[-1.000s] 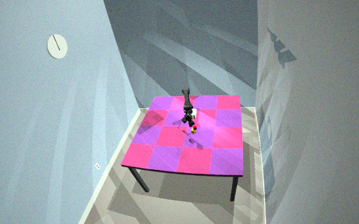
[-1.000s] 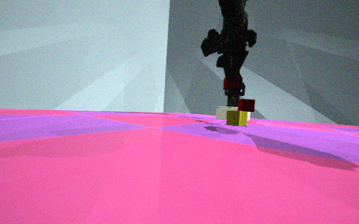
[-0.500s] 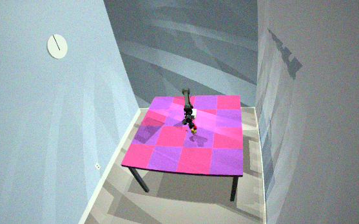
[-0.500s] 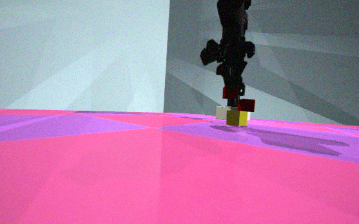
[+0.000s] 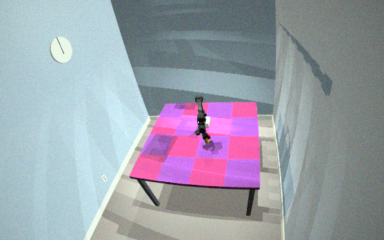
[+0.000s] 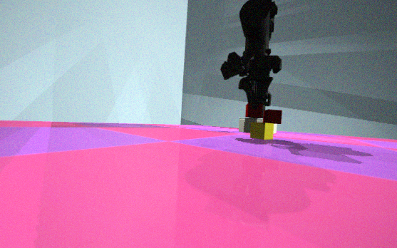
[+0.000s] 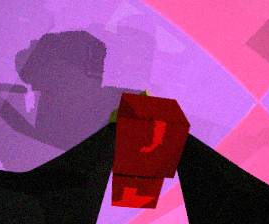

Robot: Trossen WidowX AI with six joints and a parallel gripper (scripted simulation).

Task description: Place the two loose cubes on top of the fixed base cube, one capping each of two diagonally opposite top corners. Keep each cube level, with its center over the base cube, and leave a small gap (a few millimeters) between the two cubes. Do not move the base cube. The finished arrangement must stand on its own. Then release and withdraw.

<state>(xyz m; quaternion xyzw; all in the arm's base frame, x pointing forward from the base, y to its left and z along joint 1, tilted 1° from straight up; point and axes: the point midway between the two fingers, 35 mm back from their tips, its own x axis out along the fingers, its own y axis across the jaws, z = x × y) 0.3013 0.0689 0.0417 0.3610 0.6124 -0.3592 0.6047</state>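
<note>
Right now the yellow cube is 5 cm below my gripper tip, 2 cm to the left of it and 1 cm behind it.
</note>
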